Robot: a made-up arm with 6 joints.
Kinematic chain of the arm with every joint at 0, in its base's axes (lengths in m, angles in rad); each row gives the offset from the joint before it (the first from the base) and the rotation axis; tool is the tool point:
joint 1: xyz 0 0 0.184 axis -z
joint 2: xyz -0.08 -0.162 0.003 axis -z
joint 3: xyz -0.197 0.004 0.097 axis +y
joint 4: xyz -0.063 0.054 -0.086 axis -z
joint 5: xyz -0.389 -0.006 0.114 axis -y
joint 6: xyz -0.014 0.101 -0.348 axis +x
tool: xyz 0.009 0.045 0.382
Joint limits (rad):
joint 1: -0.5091..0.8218
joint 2: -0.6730..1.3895
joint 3: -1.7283..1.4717
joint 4: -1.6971..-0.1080
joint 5: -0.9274..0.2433
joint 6: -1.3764..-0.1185
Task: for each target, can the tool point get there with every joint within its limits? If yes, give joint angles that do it. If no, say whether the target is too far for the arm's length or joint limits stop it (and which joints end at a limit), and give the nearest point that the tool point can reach.
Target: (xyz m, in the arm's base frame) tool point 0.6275 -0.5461 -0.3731
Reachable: no: joint limits stop it (at a limit: joint 1, joint 2, joint 5, joint 6) | nearest point 0.5074 -0.5116 -0.2774 | short by 0.157 m
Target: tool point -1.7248 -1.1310 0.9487
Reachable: no: too far | nearest point -0.9888 -0.6484 0.6049 | short by 0.945 m
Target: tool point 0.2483 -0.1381 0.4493
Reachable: no: joint limits stop it (at a limit: joint 1, joint 2, joint 3, joint 4, joint 5) | nearest point 0.2876 -0.0487 0.7560 | short by 0.322 m
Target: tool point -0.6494 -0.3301 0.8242
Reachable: yes | joints -0.0474 0.0221 1.2192 -1.1749 -0.0988 -1.0701
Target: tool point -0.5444 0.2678 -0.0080
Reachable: yes | joints 0.2797 0.9981 -0.7897 -1.3958 -0.6030 -0.4334
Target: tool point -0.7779 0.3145 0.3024
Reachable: yes | joints -0.0908 0.7436 0.3127 -1.0834 0.1425 -1.1029
